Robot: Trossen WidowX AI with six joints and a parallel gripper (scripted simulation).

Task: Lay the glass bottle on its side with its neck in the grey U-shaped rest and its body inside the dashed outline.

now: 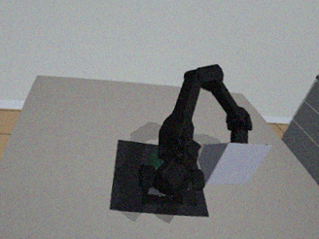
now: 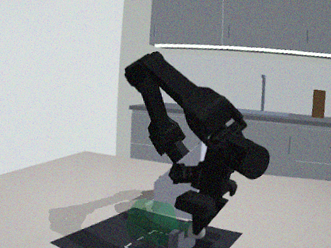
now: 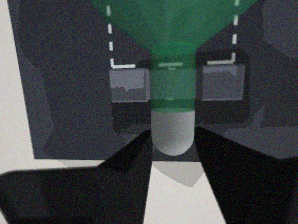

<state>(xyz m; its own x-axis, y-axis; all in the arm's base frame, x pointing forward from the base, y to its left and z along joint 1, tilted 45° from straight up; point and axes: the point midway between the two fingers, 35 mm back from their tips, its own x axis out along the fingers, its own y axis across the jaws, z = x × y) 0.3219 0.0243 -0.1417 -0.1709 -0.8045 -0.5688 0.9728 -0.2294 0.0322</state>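
Now: gripper tip 5 cm to the left of the green glass bottle and 1 cm past it. The rest, counted from my gripper tip: dark mat: 11 cm to the right, 6 cm below, 3 cm behind.
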